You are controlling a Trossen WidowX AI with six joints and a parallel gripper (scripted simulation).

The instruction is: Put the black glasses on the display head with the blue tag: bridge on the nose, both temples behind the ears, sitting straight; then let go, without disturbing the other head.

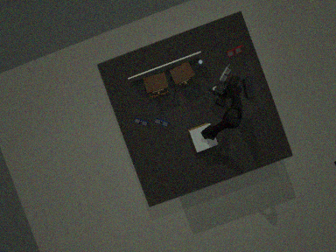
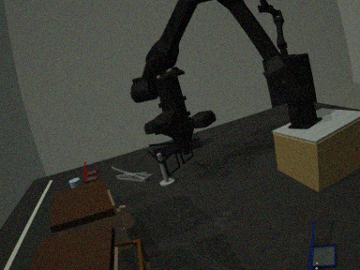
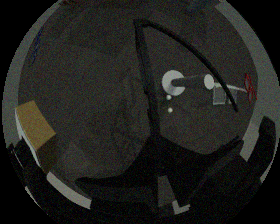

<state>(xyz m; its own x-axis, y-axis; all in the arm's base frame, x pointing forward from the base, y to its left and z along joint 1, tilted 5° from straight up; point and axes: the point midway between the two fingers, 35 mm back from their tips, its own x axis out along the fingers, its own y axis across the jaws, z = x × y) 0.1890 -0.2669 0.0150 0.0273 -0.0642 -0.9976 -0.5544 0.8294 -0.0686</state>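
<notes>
My gripper tip is 7 cm short of the white stand, 1 cm to the left of it and 4 cm above it. From my gripper tip the other things lie so: pale blue tag (31 cm ahead, 1 cm to the left, 1 cm below); white strip (43 cm ahead, 26 cm to the left, 1 cm below); black bar (7 cm behind, 24 cm to the right, 4 cm below).
</notes>
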